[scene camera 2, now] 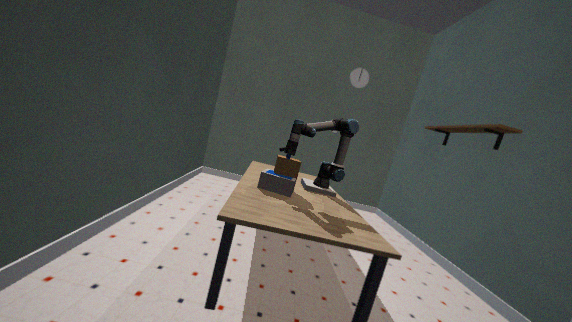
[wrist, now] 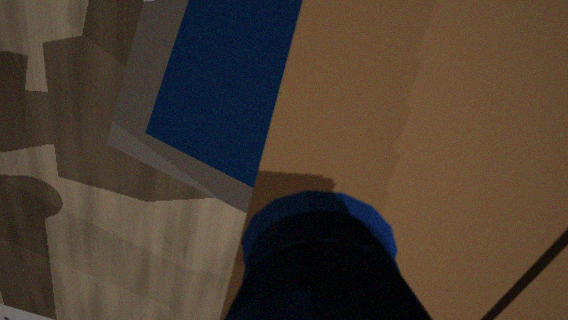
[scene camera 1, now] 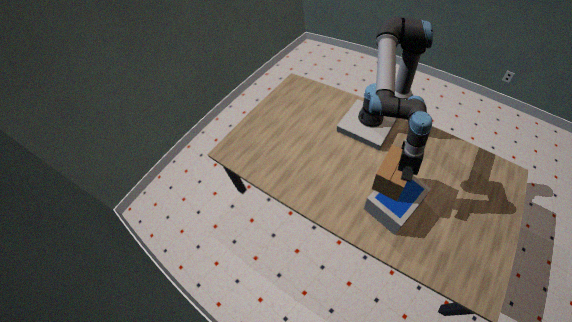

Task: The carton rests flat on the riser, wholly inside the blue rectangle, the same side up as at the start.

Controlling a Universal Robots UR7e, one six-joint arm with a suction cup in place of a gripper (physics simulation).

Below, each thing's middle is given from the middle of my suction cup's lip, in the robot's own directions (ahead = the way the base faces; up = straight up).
I see the brown carton (scene camera 1: 387,181) 2 cm behind my suction cup, 4 cm to the right of it and 8 cm below it.
